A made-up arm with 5 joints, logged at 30 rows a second.
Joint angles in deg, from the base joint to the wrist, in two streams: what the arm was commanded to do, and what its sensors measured. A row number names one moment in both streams.
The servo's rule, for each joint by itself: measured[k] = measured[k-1] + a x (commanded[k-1-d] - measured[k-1]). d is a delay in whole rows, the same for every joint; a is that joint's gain. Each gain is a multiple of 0.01, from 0.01 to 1. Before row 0 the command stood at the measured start. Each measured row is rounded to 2 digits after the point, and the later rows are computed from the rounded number. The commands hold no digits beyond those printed.
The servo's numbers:
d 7
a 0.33 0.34 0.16 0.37 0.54
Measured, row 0:
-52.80 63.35 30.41 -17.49 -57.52
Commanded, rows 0 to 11:
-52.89 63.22 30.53 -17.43 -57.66
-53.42 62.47 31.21 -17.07 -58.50
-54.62 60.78 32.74 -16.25 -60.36
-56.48 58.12 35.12 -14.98 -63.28
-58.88 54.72 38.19 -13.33 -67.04
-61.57 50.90 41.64 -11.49 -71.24
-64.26 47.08 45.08 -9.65 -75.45
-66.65 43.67 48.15 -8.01 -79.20
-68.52 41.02 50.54 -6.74 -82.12
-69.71 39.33 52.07 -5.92 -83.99
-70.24 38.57 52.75 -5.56 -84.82
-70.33 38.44 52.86 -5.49 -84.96
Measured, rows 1 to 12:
-52.80 63.35 30.41 -17.49 -57.52
-52.80 63.35 30.41 -17.49 -57.52
-52.80 63.35 30.41 -17.49 -57.52
-52.80 63.35 30.41 -17.49 -57.52
-52.80 63.35 30.41 -17.49 -57.52
-52.80 63.35 30.41 -17.49 -57.52
-52.80 63.35 30.41 -17.49 -57.52
-52.83 63.31 30.43 -17.47 -57.60
-53.02 63.02 30.55 -17.32 -58.09
-53.55 62.26 30.90 -16.92 -59.32
-54.52 60.85 31.58 -16.20 -61.46
-55.96 58.77 32.64 -15.14 -64.47

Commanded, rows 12 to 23:
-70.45 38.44 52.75 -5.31 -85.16
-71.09 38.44 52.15 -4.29 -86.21
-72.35 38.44 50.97 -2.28 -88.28
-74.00 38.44 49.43 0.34 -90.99
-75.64 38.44 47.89 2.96 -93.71
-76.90 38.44 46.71 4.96 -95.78
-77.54 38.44 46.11 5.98 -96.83
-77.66 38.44 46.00 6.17 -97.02
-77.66 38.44 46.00 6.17 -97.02
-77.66 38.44 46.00 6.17 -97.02
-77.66 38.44 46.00 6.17 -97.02
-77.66 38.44 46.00 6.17 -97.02
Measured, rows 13 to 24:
-57.81 56.09 34.08 -13.79 -68.13
-59.94 53.03 35.84 -12.26 -72.08
-62.15 49.85 37.81 -10.69 -75.92
-64.25 46.85 39.85 -9.23 -79.27
-66.05 44.29 41.81 -8.01 -81.82
-67.43 42.35 43.56 -7.10 -83.44
-68.39 41.02 45.05 -6.50 -84.26
-69.07 40.14 46.28 -6.06 -84.75
-69.74 39.56 47.22 -5.41 -85.54
-70.60 39.18 47.82 -4.25 -87.02
-71.72 38.93 48.08 -2.55 -89.16
-73.01 38.76 48.05 -0.51 -91.62

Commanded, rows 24 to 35:
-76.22 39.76 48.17 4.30 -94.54
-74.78 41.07 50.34 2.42 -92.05
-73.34 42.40 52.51 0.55 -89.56
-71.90 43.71 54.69 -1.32 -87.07
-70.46 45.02 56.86 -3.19 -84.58
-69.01 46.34 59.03 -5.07 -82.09
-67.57 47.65 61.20 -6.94 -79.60
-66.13 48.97 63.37 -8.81 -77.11
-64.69 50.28 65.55 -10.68 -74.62
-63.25 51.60 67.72 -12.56 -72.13
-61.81 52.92 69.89 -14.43 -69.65
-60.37 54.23 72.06 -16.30 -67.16
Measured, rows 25 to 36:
-74.29 38.65 47.84 1.51 -93.87
-75.36 38.58 47.56 3.16 -95.47
-76.12 38.53 47.31 4.27 -96.31
-76.63 38.50 47.10 4.97 -96.69
-76.97 38.48 46.92 5.41 -96.87
-77.20 38.47 46.77 5.69 -96.95
-77.35 38.46 46.65 5.87 -96.99
-76.98 38.90 46.89 5.29 -95.67
-76.25 39.64 47.44 4.23 -93.72
-75.29 40.58 48.25 2.87 -91.47
-74.17 41.64 49.28 1.32 -89.09
-72.95 42.79 50.49 -0.35 -86.65

